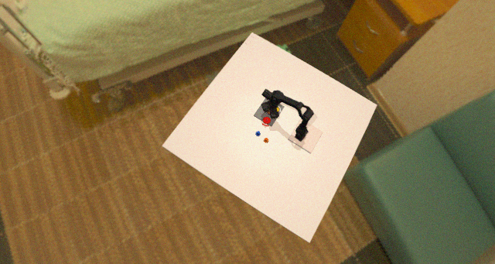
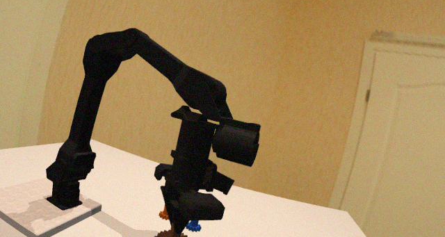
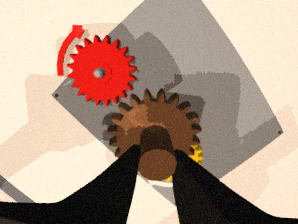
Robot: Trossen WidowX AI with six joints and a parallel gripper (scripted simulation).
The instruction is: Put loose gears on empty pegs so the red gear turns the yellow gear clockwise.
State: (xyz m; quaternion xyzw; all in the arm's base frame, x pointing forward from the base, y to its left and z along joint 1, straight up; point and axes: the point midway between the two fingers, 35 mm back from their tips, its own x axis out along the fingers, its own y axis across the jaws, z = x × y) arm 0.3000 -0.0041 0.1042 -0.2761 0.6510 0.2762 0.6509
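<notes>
Now: the yellow gear 7 cm below my gripper tip, 6 cm to the right of it and 1 cm behind it. The rest, counted from my gripper tip: brown gear 1 cm below; white arrow 9 cm to the right, 8 cm below, 4 cm behind; red gear 7 cm below, 6 cm to the left, 2 cm behind.
</notes>
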